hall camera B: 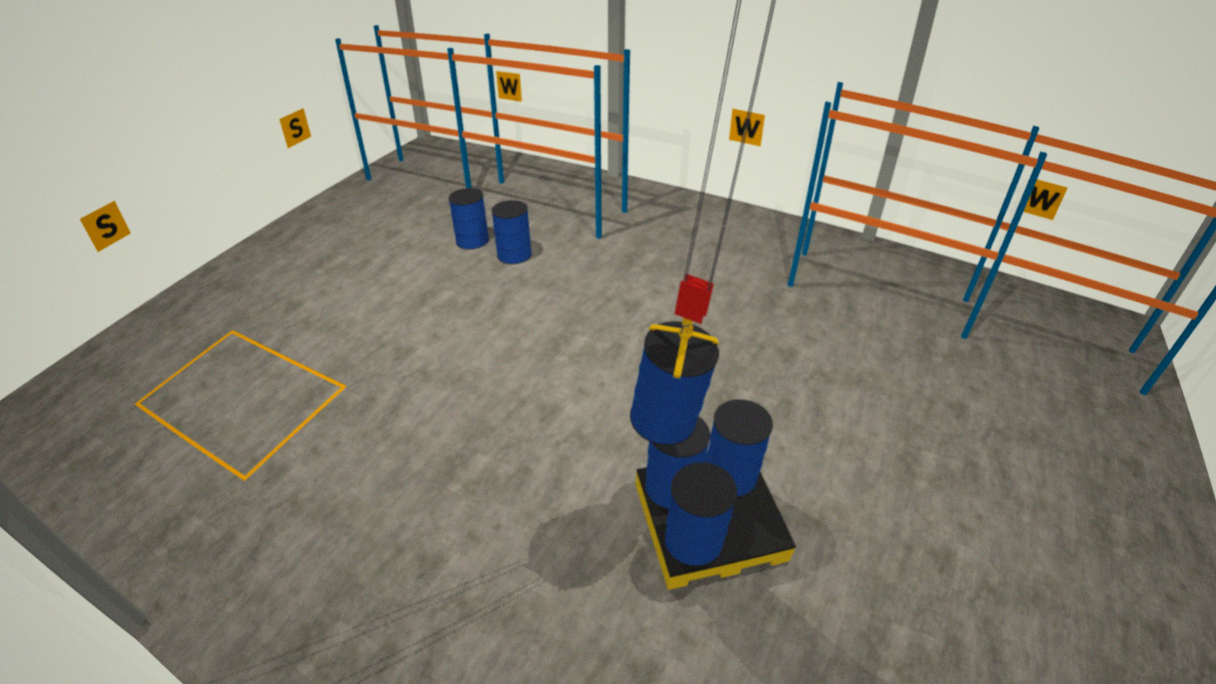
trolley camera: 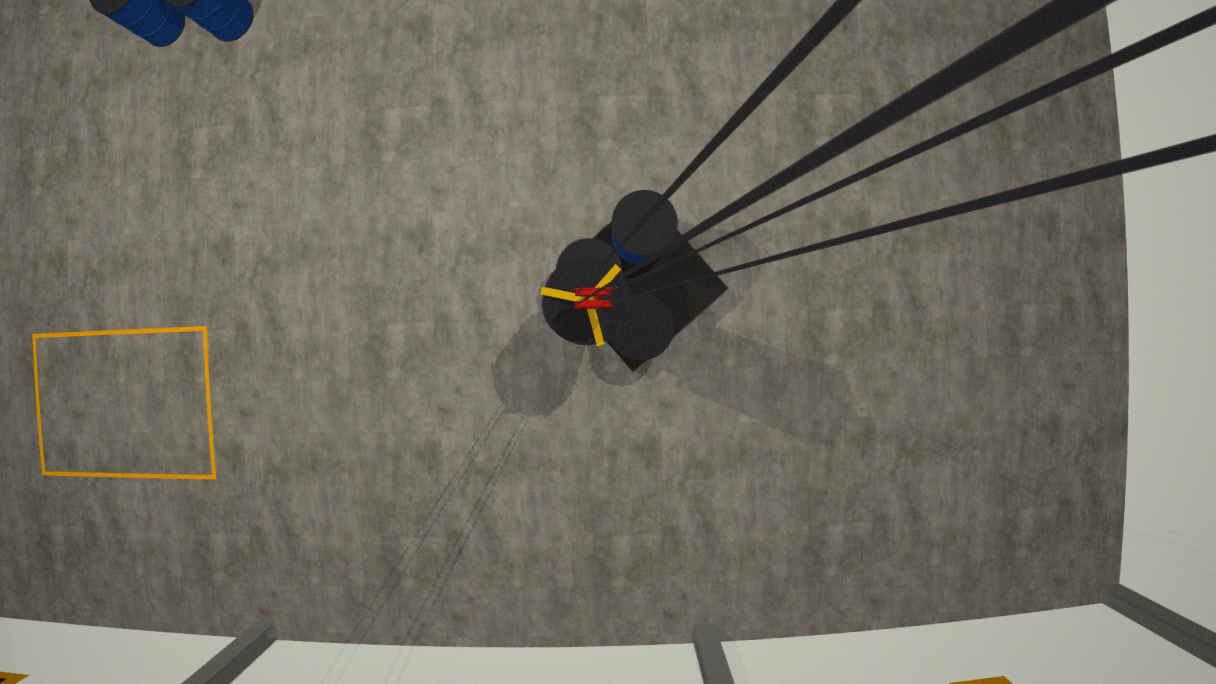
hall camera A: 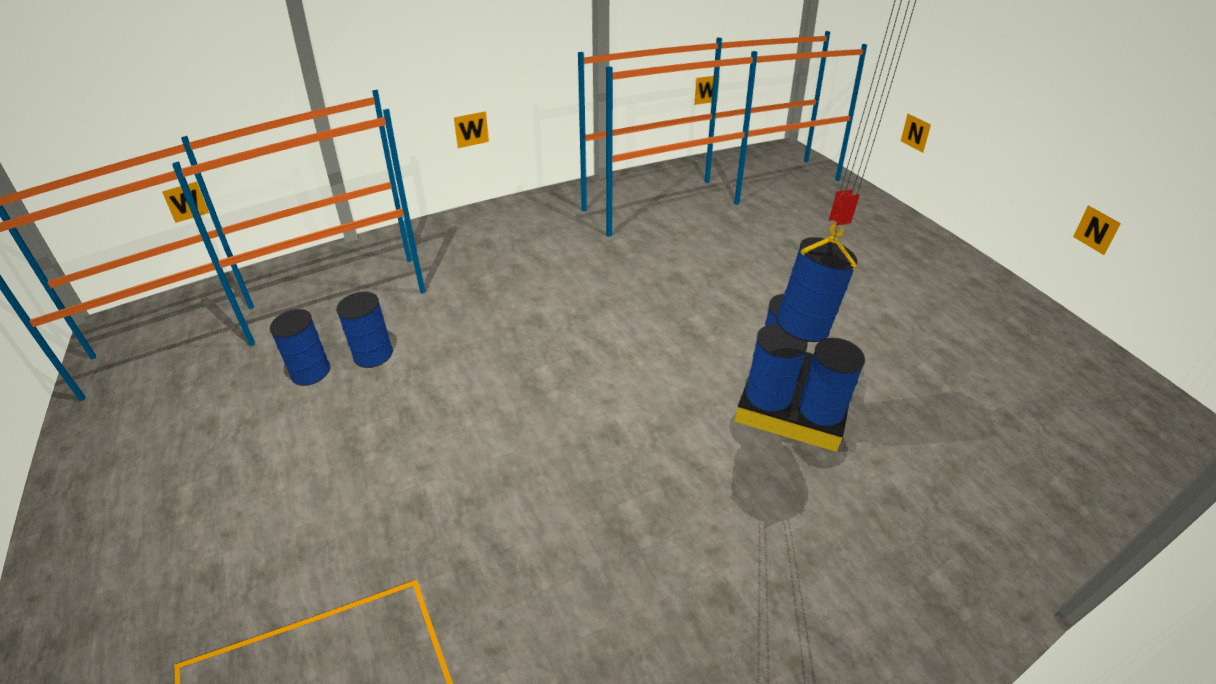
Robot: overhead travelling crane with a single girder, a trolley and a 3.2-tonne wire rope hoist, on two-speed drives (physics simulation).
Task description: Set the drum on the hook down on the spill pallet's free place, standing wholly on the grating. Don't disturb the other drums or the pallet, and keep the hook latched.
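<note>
My hook point(hall camera A: 836, 229) point(hall camera B: 687, 325) point(trolley camera: 593, 297) is shut on the yellow three-armed sling of a blue drum point(hall camera A: 814, 297) point(hall camera B: 670, 399) point(trolley camera: 562, 321), which hangs roughly upright. Three blue drums stand on the spill pallet point(hall camera A: 786, 432) point(hall camera B: 767, 523) point(trolley camera: 698, 289): one point(hall camera B: 735, 450) point(trolley camera: 644, 216), another point(hall camera B: 698, 523) point(trolley camera: 647, 330), and a third point(hall camera B: 667, 478) point(trolley camera: 585, 252) partly covered by the hung drum in hall camera B and the trolley camera. The hung drum is over the third drum's side, away from the bare grating. The gap beneath it is hard to judge. Latch detail is too small to see.
Two blue drums point(hall camera A: 299, 348) point(hall camera B: 511, 233) stand near a rack point(hall camera A: 416, 255) point(hall camera B: 597, 170). Another rack point(hall camera A: 608, 170) point(hall camera B: 1003, 229) stands along the same W wall. An orange floor outline point(hall camera A: 297, 623) point(hall camera B: 289, 359) point(trolley camera: 210, 399) is well away from the pallet.
</note>
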